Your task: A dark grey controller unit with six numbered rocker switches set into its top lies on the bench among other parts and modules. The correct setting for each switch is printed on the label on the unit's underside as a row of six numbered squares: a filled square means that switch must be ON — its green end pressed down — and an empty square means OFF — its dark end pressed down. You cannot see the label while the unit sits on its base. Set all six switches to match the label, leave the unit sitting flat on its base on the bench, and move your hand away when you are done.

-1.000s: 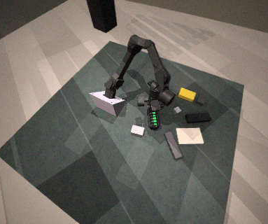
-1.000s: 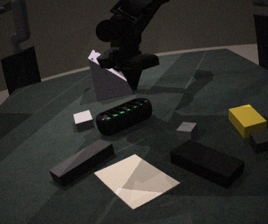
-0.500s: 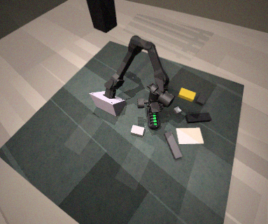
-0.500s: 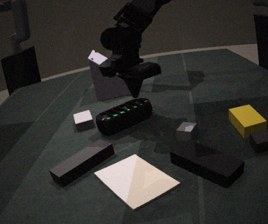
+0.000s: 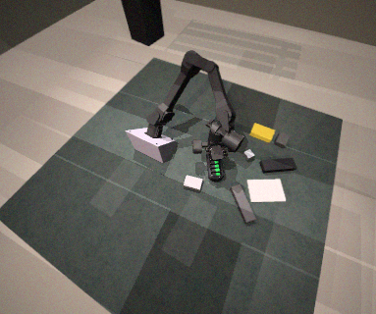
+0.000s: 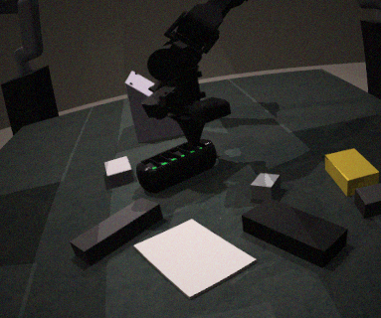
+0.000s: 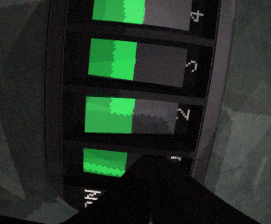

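The grey cube lies 14 cm ahead of my gripper tip, 12 cm to the left of it and 3 cm below it. Round my gripper tip: cream plate 29 cm ahead, 4 cm below, 1 cm to the left; yellow block 29 cm to the left, 14 cm ahead, 3 cm below.
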